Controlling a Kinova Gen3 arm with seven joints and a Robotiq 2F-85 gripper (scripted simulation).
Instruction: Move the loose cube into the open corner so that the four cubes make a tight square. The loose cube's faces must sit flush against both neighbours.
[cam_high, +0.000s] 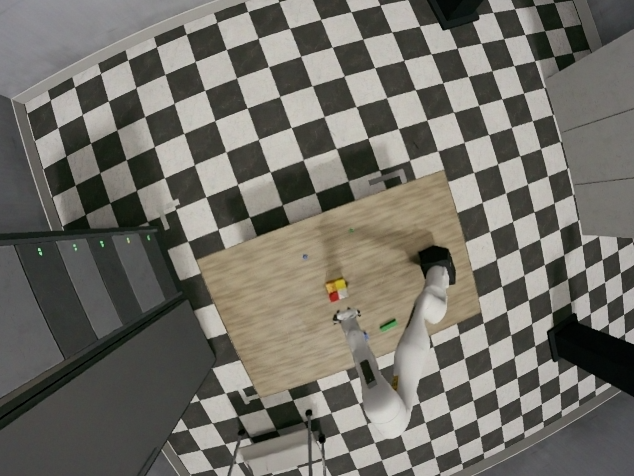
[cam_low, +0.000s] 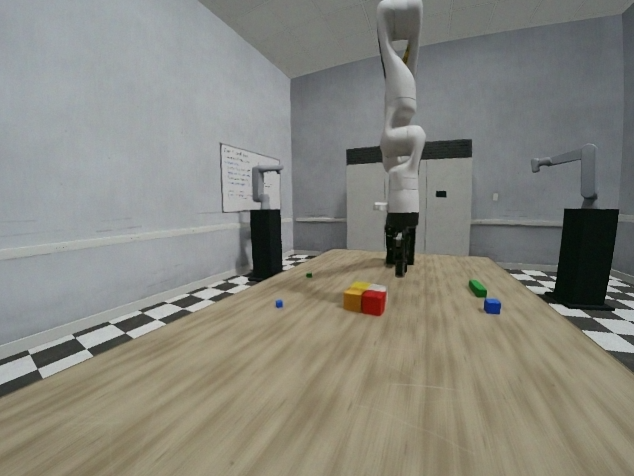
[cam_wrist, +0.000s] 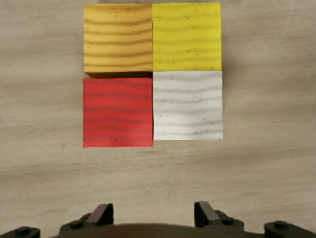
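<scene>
My hand is 20 mm short of the red cube, 60 mm to the left of it and 90 mm above it. Also, from my hand: green block (190 mm behind, 250 mm to the left, 100 mm below).
</scene>
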